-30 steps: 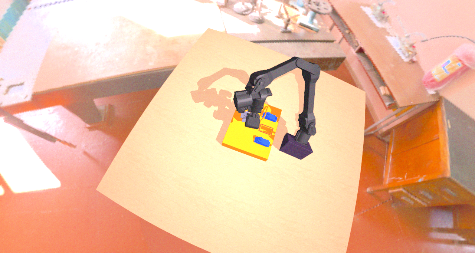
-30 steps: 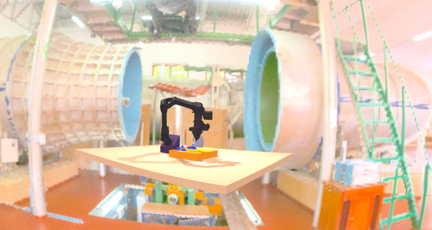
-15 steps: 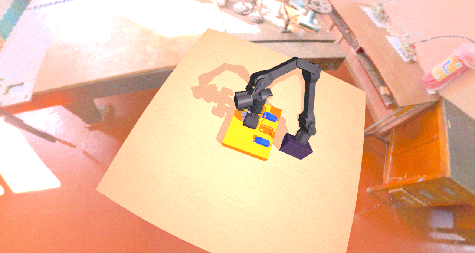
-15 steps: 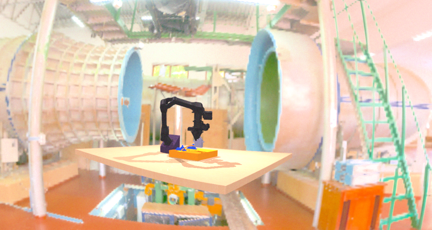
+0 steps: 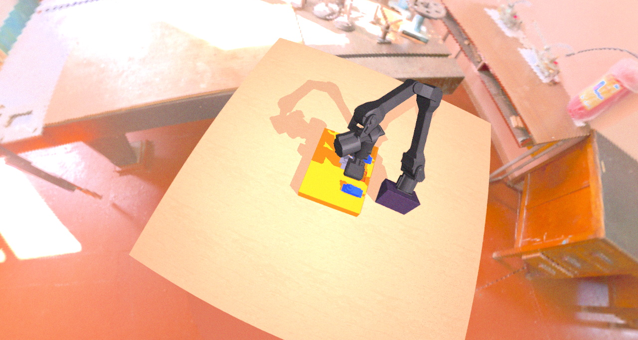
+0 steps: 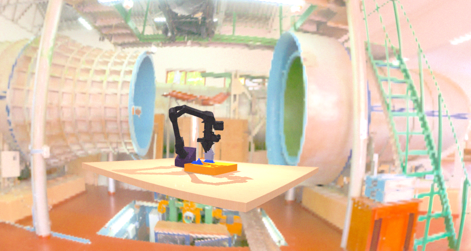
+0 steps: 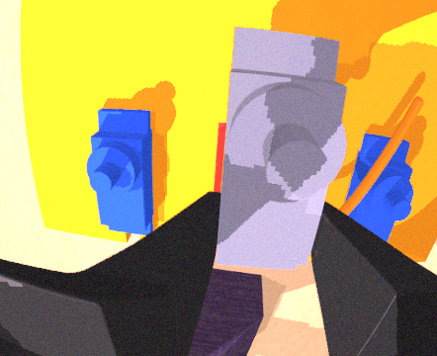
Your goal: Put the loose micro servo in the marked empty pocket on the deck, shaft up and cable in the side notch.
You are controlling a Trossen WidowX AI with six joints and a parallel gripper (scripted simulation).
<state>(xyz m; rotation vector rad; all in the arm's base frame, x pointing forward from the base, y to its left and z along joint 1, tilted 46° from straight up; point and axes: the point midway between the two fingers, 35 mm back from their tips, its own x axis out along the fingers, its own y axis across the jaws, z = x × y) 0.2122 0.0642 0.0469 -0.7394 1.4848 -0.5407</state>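
The deck is 8 cm ahead of my gripper tip, 1 cm to the left of it and 10 cm below it.
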